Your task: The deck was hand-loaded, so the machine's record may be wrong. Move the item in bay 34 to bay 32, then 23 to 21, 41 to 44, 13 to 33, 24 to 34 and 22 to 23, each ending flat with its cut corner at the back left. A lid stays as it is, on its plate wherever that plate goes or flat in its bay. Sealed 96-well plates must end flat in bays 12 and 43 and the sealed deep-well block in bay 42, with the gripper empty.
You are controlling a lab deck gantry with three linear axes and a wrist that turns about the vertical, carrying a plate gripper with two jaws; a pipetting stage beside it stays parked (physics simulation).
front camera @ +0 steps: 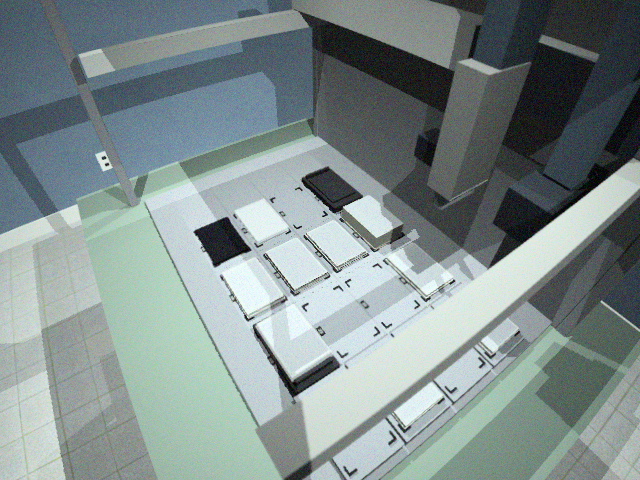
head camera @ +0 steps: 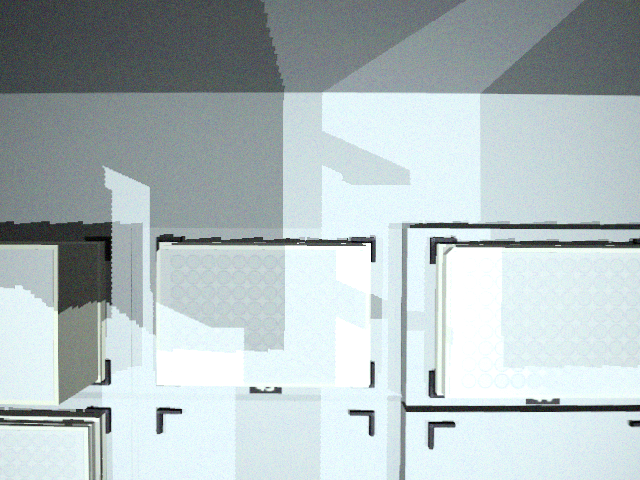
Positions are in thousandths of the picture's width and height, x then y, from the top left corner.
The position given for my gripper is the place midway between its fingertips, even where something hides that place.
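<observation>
The front camera view shows my gripper (front camera: 793,570), a deep-well block (front camera: 587,470), a black flat item (front camera: 346,501) and a clear-topped 96-well plate (front camera: 793,686), along with bay 23 (front camera: 545,684), bay 33 (front camera: 609,628) and bay 44 (front camera: 805,709). Visible in the head camera view: the block (head camera: 95,599), the plate (head camera: 799,670) and bay 33 (head camera: 326,901). The black flat item is out of frame in the head camera view.
</observation>
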